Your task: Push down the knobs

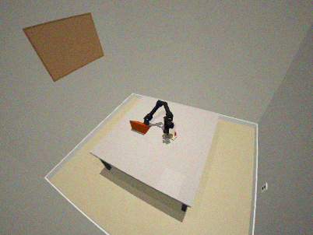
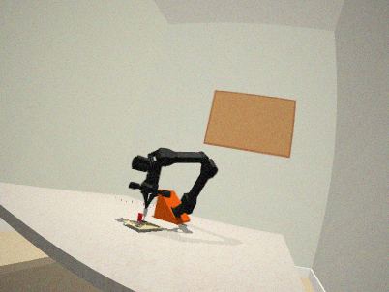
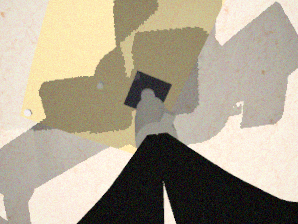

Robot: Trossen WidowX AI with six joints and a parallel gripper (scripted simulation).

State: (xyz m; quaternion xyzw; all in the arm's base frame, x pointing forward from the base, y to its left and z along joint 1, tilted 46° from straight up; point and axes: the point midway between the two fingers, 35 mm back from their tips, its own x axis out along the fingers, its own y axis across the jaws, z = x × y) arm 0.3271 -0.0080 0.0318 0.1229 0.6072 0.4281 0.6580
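Right now my gripper tip is 9 cm short of the red knob, 4 cm to the right of it and 3 cm above it.
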